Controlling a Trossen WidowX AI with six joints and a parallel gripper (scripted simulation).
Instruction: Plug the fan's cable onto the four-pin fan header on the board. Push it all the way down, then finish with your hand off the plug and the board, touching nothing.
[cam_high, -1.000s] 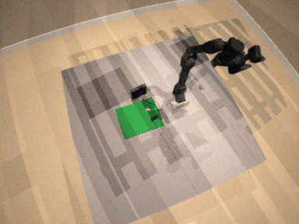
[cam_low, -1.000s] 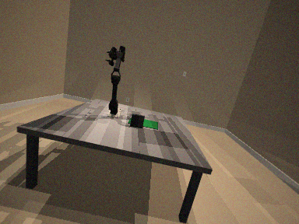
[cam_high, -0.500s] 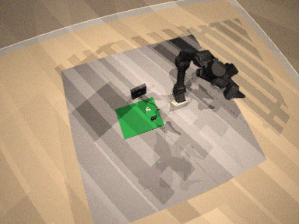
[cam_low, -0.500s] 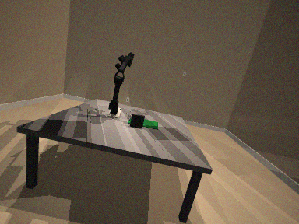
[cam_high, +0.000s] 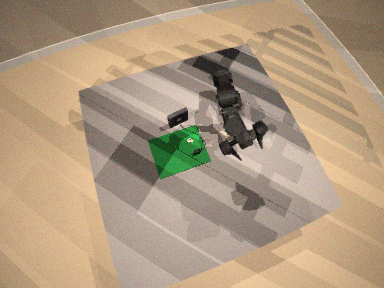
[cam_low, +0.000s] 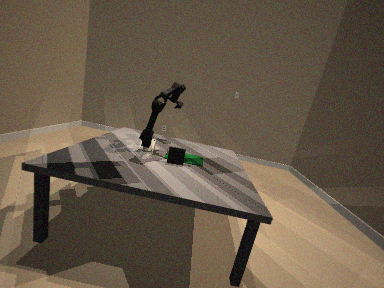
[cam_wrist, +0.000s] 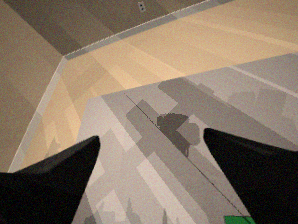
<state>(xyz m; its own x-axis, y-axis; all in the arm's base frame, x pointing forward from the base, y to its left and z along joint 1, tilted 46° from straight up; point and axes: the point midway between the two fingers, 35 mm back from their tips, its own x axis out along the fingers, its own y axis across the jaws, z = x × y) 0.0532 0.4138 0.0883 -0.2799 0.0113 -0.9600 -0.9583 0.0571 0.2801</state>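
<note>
Right now the dark fan plug is 360 mm below my gripper tip, 180 mm to the right of it and 150 mm ahead of it. From my gripper tip the other things lie so: black fan (390 mm to the right, 320 mm below, 200 mm ahead); four-pin fan header (380 mm below, 260 mm to the right, 170 mm ahead); green board (390 mm below, 250 mm ahead, 220 mm to the right).
</note>
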